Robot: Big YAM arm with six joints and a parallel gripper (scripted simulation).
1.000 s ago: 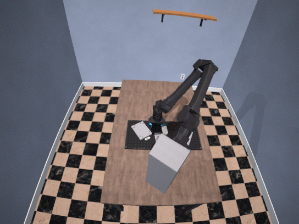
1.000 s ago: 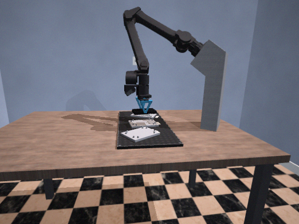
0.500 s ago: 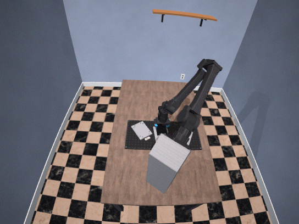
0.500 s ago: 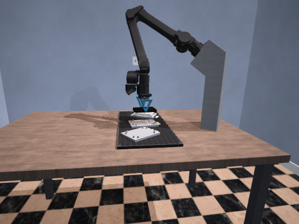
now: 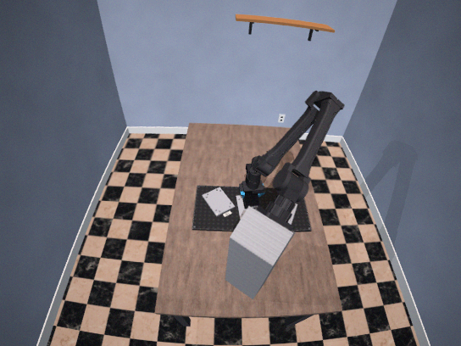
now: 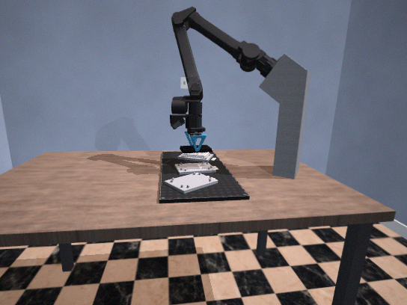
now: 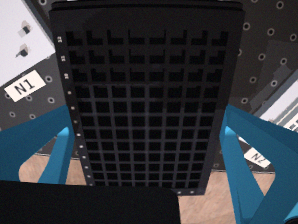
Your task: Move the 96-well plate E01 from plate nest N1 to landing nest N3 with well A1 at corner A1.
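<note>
The black 96-well plate lies 1 cm below my hand. Round my hand: white nest (9 cm ahead, 15 cm to the left, 10 cm below); nest label (1 cm behind, 13 cm to the left, 10 cm below); white well plate (10 cm behind, 18 cm to the right, 8 cm below).
</note>
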